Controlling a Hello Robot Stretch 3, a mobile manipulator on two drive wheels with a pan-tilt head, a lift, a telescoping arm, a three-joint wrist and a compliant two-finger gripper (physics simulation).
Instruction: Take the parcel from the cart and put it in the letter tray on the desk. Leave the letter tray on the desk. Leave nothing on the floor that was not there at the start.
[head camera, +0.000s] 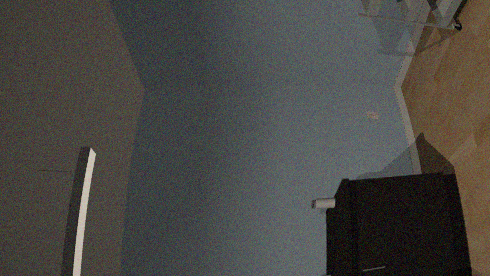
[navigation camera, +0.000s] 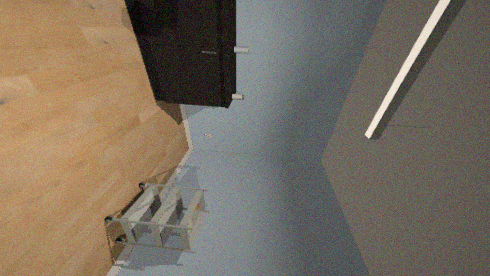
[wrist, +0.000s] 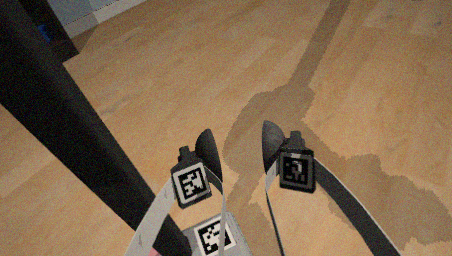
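Frame: origin at the robot's base, x right, y ahead, z up, level; metres.
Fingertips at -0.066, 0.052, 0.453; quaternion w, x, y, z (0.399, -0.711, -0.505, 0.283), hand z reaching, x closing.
A point is followed by its place in that frame, as x, y, z.
My gripper (wrist: 239, 144) @(-0.066, 0.053, 0.453) is open and empty, its two dark fingertips spread over bare wooden floor. A pale grey wheeled cart (navigation camera: 159, 217) @(0.814, 1.397, 0.454) stands against the blue-grey wall; the navigation view is turned sideways, with the floor on the left. A small orange patch (navigation camera: 197, 207) @(0.810, 1.628, 0.713) shows on the cart's top shelf; I cannot tell whether it is the parcel. Only a corner of the cart (head camera: 421, 13) shows at the top right of the head view.
A black cabinet (navigation camera: 188, 53) @(-0.720, 1.636, 0.528) stands against the same wall, with two white cylinders (navigation camera: 241, 49) @(-0.936, 1.970, 0.998) (navigation camera: 237, 96) @(-0.418, 2.056, 0.980) on top; it also shows in the head view (head camera: 397, 223) @(-0.519, 1.754, 0.566). A black post (wrist: 70, 123) crosses the left of the wrist view.
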